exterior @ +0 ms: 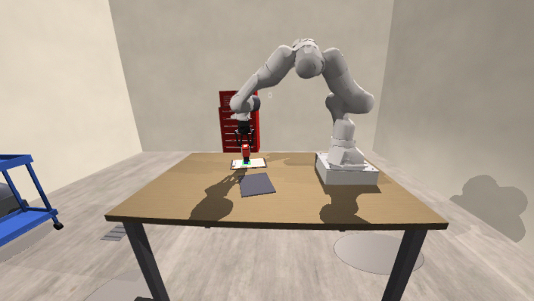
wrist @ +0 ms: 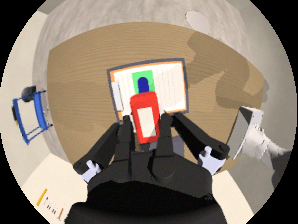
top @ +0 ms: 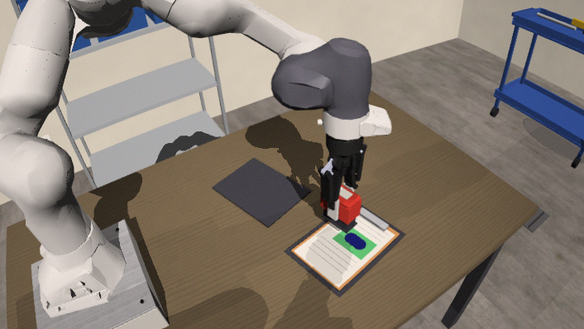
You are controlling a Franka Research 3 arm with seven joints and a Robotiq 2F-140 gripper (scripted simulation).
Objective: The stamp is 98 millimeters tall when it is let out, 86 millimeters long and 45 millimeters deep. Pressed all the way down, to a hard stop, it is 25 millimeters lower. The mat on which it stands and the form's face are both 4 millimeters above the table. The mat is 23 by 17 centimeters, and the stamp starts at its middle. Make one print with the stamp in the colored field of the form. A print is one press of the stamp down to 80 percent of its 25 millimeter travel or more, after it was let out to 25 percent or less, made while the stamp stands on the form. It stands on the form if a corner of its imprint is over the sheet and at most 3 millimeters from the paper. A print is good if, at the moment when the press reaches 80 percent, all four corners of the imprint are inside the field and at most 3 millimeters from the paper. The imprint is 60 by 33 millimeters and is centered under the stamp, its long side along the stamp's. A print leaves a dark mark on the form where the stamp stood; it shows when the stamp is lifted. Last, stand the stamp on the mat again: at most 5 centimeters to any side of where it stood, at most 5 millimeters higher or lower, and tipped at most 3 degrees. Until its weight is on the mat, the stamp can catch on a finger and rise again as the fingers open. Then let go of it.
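The dark grey mat lies 90 mm behind my hand, 250 mm to the left of it and 110 mm below it. The rest, counted from my hand: red stamp 20 mm below; then form 10 mm ahead, 40 mm to the right, 110 mm below.
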